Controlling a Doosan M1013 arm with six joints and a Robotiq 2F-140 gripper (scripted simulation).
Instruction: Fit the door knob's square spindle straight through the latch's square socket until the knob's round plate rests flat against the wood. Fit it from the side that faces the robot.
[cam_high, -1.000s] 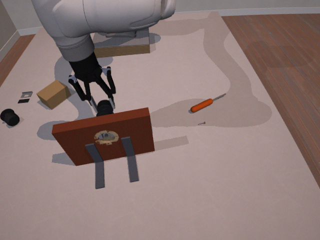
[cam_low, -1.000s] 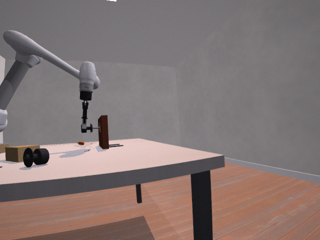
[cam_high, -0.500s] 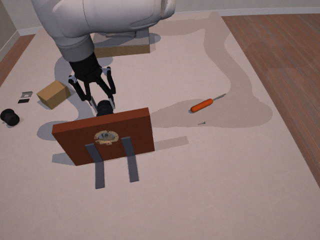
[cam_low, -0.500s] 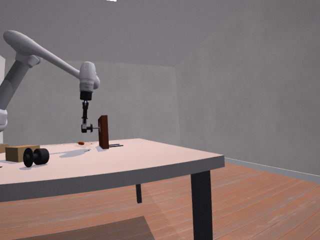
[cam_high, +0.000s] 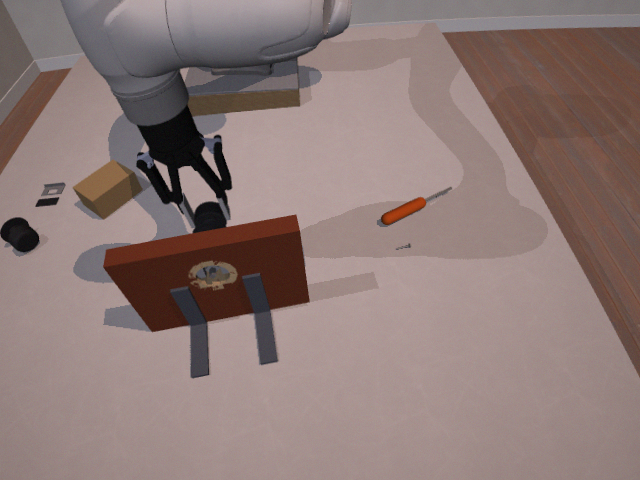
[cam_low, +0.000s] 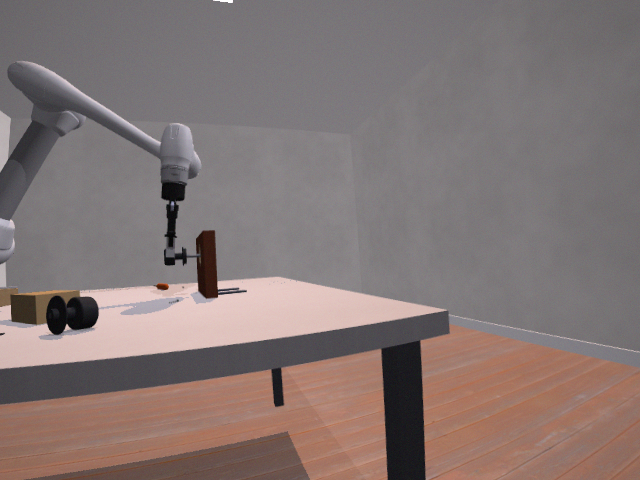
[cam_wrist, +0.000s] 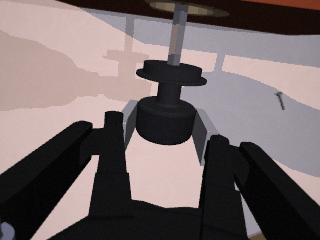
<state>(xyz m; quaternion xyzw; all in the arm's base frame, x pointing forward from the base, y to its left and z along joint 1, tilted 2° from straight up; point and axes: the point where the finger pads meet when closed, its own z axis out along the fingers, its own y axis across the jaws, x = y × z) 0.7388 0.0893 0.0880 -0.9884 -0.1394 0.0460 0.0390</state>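
My hand is 110 mm short of the latch socket, 30 mm to the right of it and 30 mm above it. Also, from my hand: tan box 340 mm to the right, 190 mm behind, 130 mm below; then brown wood panel 110 mm ahead, 50 mm below, 30 mm to the left; then screw 370 mm to the left, 160 mm below, 60 mm behind.
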